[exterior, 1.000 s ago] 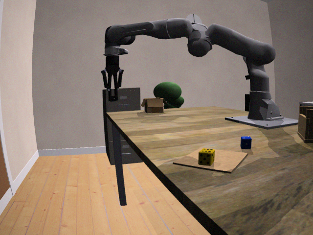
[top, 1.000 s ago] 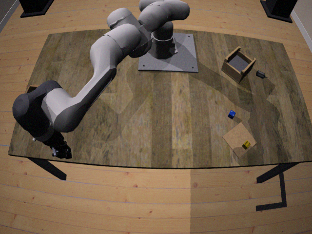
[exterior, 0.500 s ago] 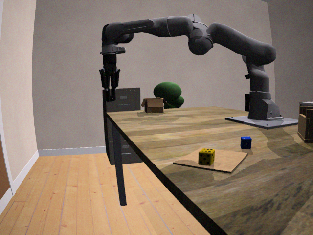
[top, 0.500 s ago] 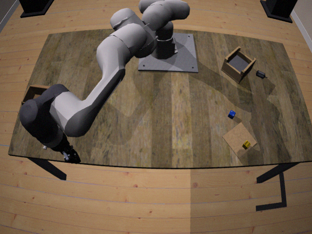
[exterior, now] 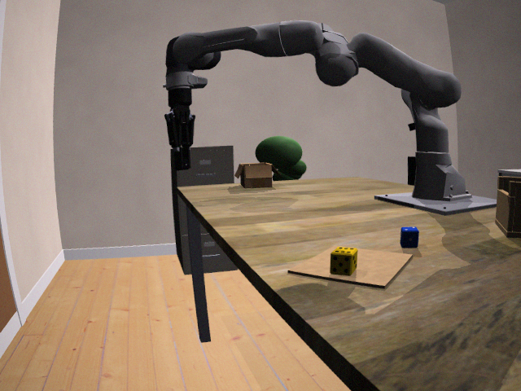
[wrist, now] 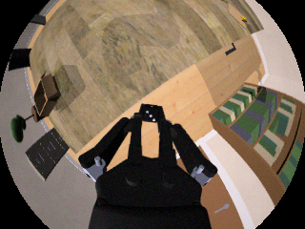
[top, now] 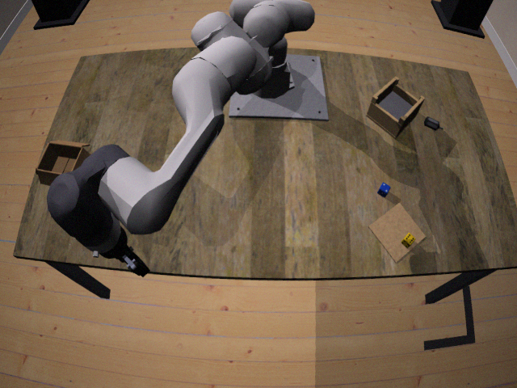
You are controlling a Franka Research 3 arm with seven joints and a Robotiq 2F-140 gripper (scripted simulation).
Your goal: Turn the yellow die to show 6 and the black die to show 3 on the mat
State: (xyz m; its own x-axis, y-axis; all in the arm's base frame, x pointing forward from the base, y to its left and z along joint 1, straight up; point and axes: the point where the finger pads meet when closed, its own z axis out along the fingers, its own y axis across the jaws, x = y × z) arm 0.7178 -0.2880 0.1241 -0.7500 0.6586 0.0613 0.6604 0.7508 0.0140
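Now: the tan mat 19 cm behind my hand, 71 cm to the left of it and 14 cm below it. Also, from my hand: cardboard box: 32 cm behind, 37 cm to the right, 9 cm below; then blue die: 32 cm behind, 66 cm to the left, 12 cm below; then black die: 2 cm below.
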